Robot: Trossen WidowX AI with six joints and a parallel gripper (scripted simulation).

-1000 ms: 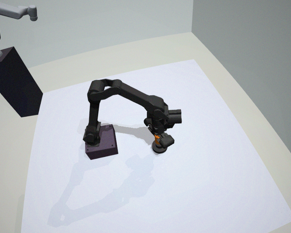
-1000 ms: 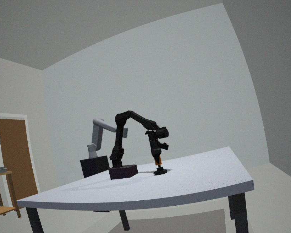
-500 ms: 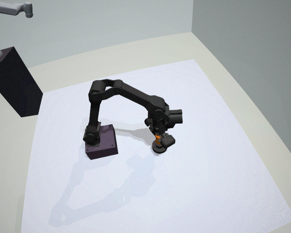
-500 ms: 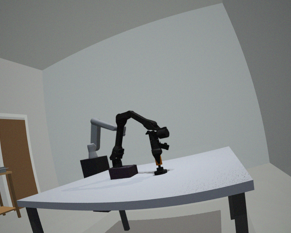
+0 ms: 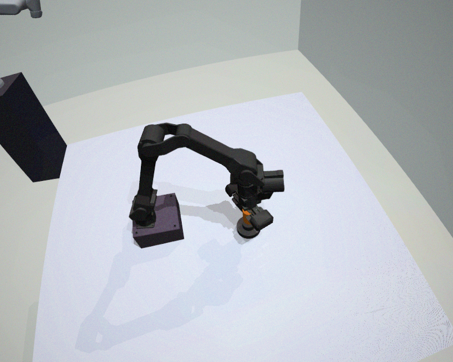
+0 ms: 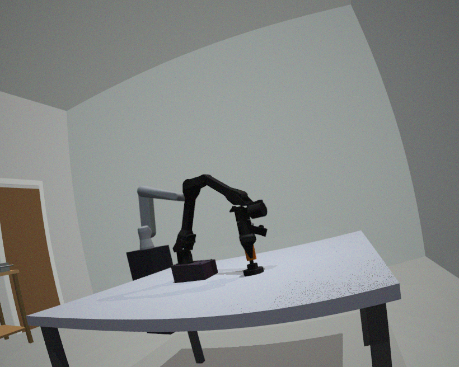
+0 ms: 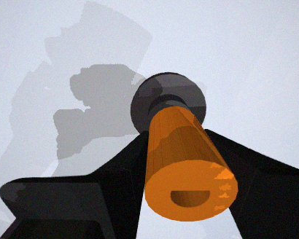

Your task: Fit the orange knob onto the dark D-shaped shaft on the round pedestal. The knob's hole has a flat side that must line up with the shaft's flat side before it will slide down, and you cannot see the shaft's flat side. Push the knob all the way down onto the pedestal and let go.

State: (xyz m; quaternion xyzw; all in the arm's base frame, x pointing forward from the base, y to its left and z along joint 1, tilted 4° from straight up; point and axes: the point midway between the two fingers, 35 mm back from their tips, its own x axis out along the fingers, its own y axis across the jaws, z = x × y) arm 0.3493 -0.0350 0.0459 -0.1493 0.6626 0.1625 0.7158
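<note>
Right now my gripper tip is 2 cm below the orange knob. Round my gripper tip: pedestal (4 cm below).
</note>
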